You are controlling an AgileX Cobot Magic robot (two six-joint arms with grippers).
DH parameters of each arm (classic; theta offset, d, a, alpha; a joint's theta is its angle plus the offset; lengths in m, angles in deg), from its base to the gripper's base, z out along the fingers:
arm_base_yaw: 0 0.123 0 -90
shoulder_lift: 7.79 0 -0.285 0
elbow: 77.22 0 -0.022 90
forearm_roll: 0 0.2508 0 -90
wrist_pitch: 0 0 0.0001 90
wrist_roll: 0 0.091 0 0
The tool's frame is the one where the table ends.
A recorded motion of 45 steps. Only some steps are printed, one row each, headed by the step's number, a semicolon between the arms.
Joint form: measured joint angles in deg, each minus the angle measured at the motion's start. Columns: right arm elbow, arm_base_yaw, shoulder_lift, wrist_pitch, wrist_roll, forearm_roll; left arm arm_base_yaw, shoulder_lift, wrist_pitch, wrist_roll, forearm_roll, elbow.
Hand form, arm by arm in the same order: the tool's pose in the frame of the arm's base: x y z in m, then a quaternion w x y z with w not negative. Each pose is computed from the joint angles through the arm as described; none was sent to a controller.
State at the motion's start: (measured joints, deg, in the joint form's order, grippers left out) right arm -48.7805 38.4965 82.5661 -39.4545 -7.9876 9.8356; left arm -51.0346 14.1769 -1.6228 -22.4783 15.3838 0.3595
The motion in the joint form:
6: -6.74 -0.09 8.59 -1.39 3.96 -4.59; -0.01 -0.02 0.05 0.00 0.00 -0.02
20: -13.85 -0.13 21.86 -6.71 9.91 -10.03; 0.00 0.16 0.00 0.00 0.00 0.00
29: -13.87 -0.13 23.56 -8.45 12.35 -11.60; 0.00 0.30 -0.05 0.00 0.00 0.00
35: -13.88 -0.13 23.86 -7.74 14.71 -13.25; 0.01 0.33 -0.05 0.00 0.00 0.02
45: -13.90 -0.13 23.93 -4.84 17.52 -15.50; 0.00 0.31 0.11 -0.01 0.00 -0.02
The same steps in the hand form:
6: 0.2861 0.2199 0.3114 0.72995 -0.18980 0.61370 0.23351; 0.0478 -0.0601 0.1971 0.57212 0.28457 0.69894 -0.32122
20: 0.3225 0.2556 0.2689 0.71583 -0.20395 0.61408 0.26248; 0.0479 -0.0603 0.1968 0.57123 0.28490 0.69974 -0.32076
29: 0.3243 0.2594 0.2594 0.71045 -0.20378 0.61383 0.27739; 0.0480 -0.0604 0.1967 0.57065 0.28516 0.70020 -0.32055
35: 0.3238 0.2614 0.2561 0.69934 -0.20669 0.62015 0.28918; 0.0480 -0.0604 0.1965 0.57039 0.28521 0.70049 -0.32034
45: 0.3229 0.2636 0.2510 0.67670 -0.21502 0.63831 0.29733; 0.0480 -0.0604 0.1965 0.56993 0.28519 0.70108 -0.31989

